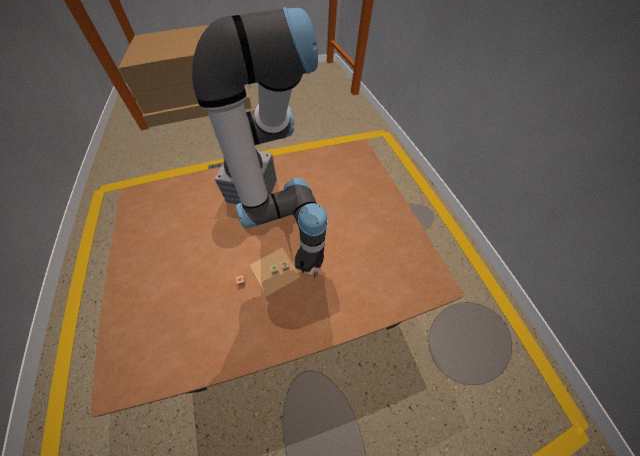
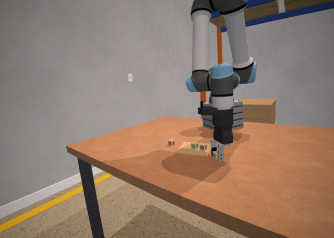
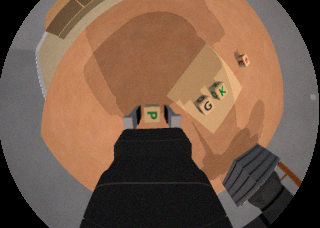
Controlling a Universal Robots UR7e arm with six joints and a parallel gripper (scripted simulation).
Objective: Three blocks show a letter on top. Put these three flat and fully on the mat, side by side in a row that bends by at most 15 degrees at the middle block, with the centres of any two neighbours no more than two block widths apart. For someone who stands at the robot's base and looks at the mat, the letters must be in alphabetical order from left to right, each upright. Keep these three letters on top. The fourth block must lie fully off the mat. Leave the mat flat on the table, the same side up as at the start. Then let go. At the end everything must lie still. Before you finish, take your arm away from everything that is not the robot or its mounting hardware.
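The tan mat lies 40 mm behind my hand, 120 mm to the right of it and 20 mm below it.
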